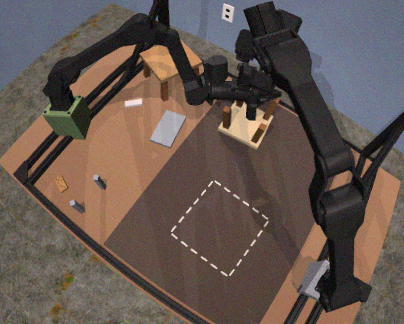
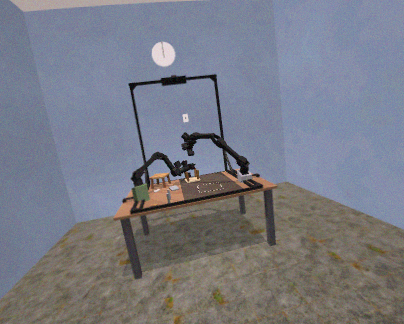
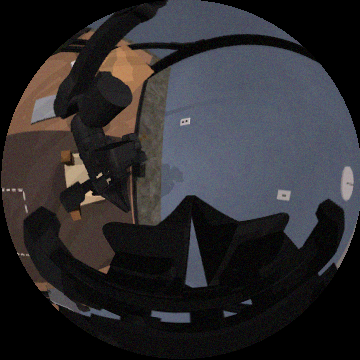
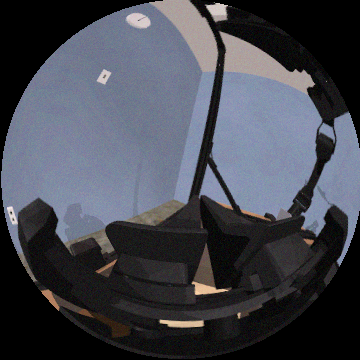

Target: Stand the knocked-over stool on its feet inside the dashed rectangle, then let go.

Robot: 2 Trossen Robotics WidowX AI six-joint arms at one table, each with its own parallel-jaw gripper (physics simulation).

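Places are measured from the left arm's base along level axes (x ahead, y left, z up), in millimetres.
Pixels of known places: left gripper, fingertip midpoint: [image 2: 187, 151] [image 3: 190, 199]; right gripper, fingertip midpoint: [image 1: 281, 94] [image 2: 195, 164] [image 3: 128, 210] [image 4: 198, 198]; left arm's base, link origin: [image 1: 330, 284] [image 2: 244, 172] [image 4: 290, 216]; right arm's base, link origin: [image 1: 62, 104] [image 2: 138, 186].
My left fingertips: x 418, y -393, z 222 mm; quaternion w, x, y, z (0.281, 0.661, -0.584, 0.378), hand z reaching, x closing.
Observation:
For each thing: its middle in the pictures, then the offset to it from my left fingertips. "spot": a spot on its surface instead.
- stool, body centre: [image 3: 91, 179] [image 1: 249, 114] [image 2: 191, 175] dy +47, dx +1, dz -241 mm
- dashed rectangle, surface spot: [image 1: 188, 210] spot: dy +387, dx +9, dz -296 mm
- small wooden table, body centre: [image 1: 170, 68] [image 3: 116, 75] [image 2: 160, 180] dy +13, dx +316, dz -245 mm
- grey plate, body centre: [image 1: 168, 128] [image 3: 49, 106] dy +196, dx +203, dz -296 mm
- white block, body centre: [image 1: 133, 103] dy +175, dx +362, dz -295 mm
- tan tile, body centre: [image 1: 61, 183] dy +532, dx +382, dz -296 mm
The stool [image 1: 242, 128] [image 2: 192, 179] [image 3: 75, 172] lies upside down on the dark mat, its pale seat flat on the mat and its brown legs pointing up. It is well beyond the dashed rectangle [image 1: 188, 210] [image 3: 13, 190]. My right gripper [image 1: 276, 93] [image 2: 192, 166] [image 3: 128, 210] [image 4: 198, 198] reaches level over the stool, among the legs. My left gripper [image 1: 242, 45] [image 2: 190, 152] [image 3: 190, 199] is shut and empty, high above the stool.
A small wooden table [image 1: 168, 62] stands upright at the back left. A grey plate [image 1: 168, 128], a white block [image 1: 133, 103], two small grey blocks [image 1: 99, 181] [image 1: 76, 206] and a tan tile [image 1: 60, 183] lie on the left. Black rails run along the table edges.

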